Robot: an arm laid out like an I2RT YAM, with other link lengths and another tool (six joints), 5 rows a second.
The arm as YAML. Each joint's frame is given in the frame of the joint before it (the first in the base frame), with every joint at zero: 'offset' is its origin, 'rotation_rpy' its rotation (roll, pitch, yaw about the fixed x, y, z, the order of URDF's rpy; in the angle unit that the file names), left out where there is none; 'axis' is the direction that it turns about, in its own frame. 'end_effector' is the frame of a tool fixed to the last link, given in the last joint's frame.
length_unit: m
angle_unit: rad
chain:
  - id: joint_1
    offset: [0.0, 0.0, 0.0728]
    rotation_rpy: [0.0, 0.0, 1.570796]
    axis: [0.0, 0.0, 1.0]
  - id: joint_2
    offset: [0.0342, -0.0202, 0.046]
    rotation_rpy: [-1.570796, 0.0, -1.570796]
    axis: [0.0, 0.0, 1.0]
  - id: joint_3
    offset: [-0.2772, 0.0, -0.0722]
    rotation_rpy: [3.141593, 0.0, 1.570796]
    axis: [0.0, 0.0, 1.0]
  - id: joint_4
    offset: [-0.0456, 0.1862, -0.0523]
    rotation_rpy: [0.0, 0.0, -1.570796]
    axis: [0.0, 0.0, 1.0]
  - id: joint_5
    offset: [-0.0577, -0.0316, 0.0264]
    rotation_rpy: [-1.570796, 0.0, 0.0]
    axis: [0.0, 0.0, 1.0]
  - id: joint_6
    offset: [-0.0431, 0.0, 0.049]
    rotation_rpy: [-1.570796, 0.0, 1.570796]
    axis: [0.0, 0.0, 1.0]
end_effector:
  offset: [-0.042, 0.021, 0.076]
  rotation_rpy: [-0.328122, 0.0, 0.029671]
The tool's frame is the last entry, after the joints.
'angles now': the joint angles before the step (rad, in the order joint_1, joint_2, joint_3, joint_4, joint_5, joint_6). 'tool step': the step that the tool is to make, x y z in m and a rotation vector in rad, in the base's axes. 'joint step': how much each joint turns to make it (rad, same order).
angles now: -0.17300, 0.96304, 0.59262, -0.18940, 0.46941, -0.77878
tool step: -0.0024, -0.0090, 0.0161, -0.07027, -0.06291, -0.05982
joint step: -0.02536, -0.00473, 0.00042, 0.08770, 0.05824, -0.03768
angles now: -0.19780, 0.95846, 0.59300, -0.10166, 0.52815, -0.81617
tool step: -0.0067, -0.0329, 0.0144, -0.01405, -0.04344, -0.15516
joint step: -0.16554, 0.06048, 0.05018, 0.05922, -0.00873, -0.00666
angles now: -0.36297, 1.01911, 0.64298, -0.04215, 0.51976, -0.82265
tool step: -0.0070, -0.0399, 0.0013, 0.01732, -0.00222, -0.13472
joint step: -0.19821, 0.10207, 0.04633, 0.05570, -0.06471, -0.01214
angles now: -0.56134, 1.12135, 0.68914, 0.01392, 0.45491, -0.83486
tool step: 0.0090, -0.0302, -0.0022, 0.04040, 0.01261, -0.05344
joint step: -0.09264, 0.12647, 0.08160, 0.00824, -0.04649, 0.00766
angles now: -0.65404, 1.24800, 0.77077, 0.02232, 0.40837, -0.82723
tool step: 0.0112, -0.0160, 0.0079, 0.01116, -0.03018, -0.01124
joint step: -0.02607, 0.07084, 0.07949, 0.00053, -0.02530, 0.01978
